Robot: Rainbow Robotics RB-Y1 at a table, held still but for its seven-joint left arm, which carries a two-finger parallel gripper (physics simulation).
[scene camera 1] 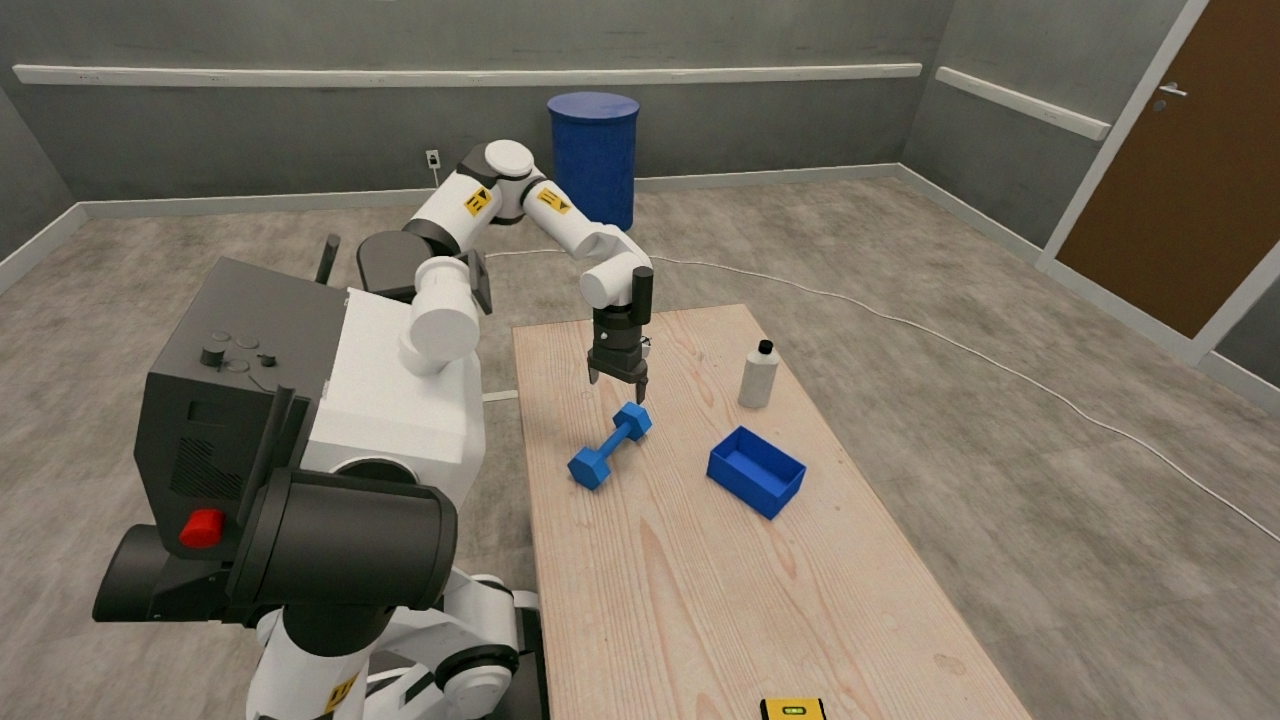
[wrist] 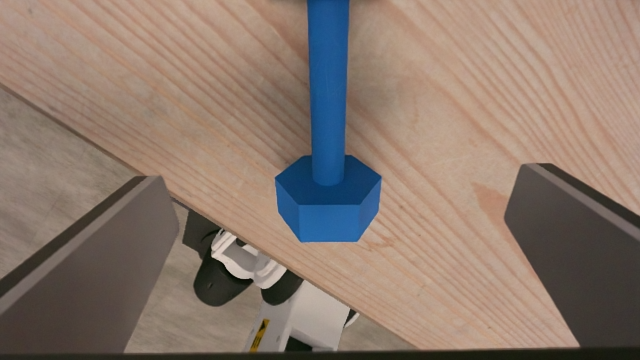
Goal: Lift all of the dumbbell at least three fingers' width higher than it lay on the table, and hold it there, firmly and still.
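The blue dumbbell [scene camera 1: 614, 440] [wrist: 328, 100] lies on the wooden table [scene camera 1: 653, 617] [wrist: 440, 140], near the robot's side edge. Its bar runs slantwise between two hexagonal heads in the scene view. My gripper [scene camera 1: 616, 390] [wrist: 341, 197] is open and points down. In the scene view it hangs above the table near the dumbbell's far head, apart from it. In the wrist view the bar runs down from the top edge to one head, which shows midway between the wide-set fingers. The other head is cut off at the top of the wrist view.
A blue open box [scene camera 1: 739, 483] stands to the right of the dumbbell. A grey-white bottle [scene camera 1: 757, 379] with a black cap stands behind the box. A small object [scene camera 1: 645, 344] is partly hidden behind the gripper. A yellow level [scene camera 1: 793, 710] lies at the near end.
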